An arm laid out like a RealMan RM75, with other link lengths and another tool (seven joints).
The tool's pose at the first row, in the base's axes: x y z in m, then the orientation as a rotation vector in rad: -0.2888, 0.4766, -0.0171, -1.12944, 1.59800, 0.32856
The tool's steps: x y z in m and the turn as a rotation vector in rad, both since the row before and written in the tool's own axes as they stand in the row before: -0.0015, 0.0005, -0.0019, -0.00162, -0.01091, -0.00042; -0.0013, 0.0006, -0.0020, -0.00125, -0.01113, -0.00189; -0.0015, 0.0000, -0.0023, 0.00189, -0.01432, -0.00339; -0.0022, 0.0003, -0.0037, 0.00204, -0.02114, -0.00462; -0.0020, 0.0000, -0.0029, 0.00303, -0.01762, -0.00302; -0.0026, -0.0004, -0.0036, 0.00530, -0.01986, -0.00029; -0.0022, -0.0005, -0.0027, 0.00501, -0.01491, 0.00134; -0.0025, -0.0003, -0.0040, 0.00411, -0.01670, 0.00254
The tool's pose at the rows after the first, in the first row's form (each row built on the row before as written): -0.2904, 0.4762, -0.0153, -1.12743, 1.58817, 0.33527; -0.2922, 0.4757, -0.0137, -1.12617, 1.57725, 0.34079; -0.2937, 0.4748, -0.0116, -1.12255, 1.56265, 0.34434; -0.2963, 0.4733, -0.0085, -1.11745, 1.54133, 0.35040; -0.2982, 0.4721, -0.0058, -1.11151, 1.52410, 0.35489; -0.3003, 0.4704, -0.0023, -1.10105, 1.50661, 0.36052; -0.3018, 0.4691, 0.0006, -1.09126, 1.49444, 0.36496; -0.3043, 0.4670, 0.0040, -1.08074, 1.48136, 0.37179
